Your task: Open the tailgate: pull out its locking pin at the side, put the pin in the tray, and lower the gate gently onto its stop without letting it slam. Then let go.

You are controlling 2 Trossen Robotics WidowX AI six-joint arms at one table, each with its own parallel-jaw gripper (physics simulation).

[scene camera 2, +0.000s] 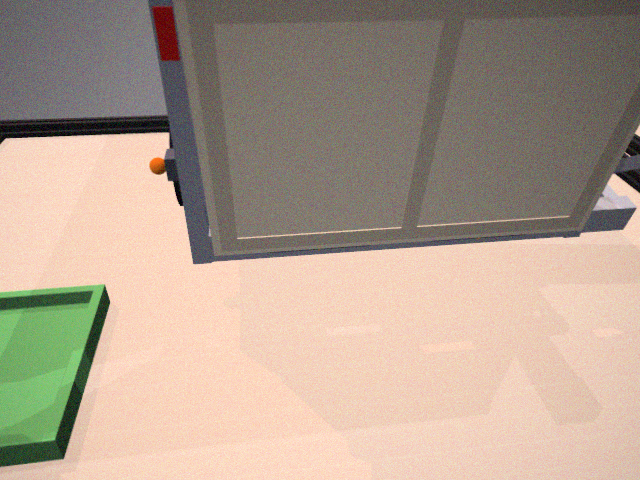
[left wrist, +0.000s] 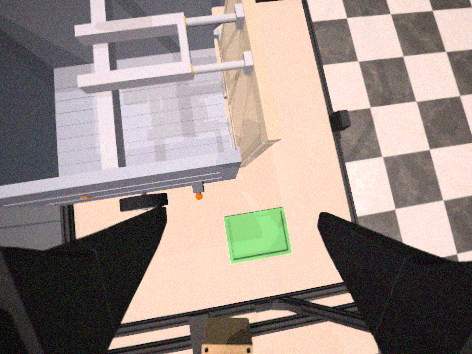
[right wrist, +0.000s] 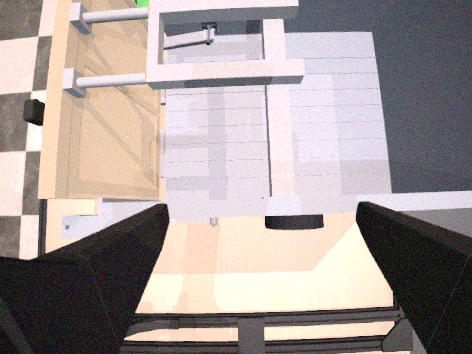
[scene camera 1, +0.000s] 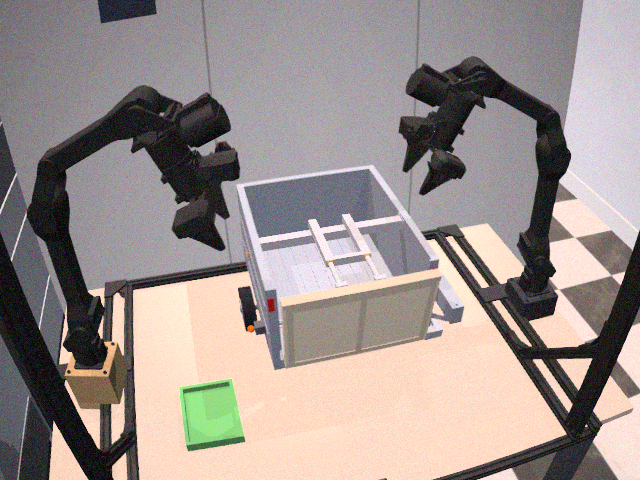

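Note:
The tan tailgate stands upright, closed across the end of the grey trailer box. The locking pin's orange ball head sticks out of a small grey block on the box's side, left in both scene views; its shaft is hidden. The green tray lies on the table, with no pin in it. My left gripper is open and empty, high above the pin's side. My right gripper is open and empty, high above the box's other side.
A white frame inside the box has two rods reaching toward the gate. A black wheel is close behind the pin. A grey beam lies beyond the box's right side. Dark rails border the table.

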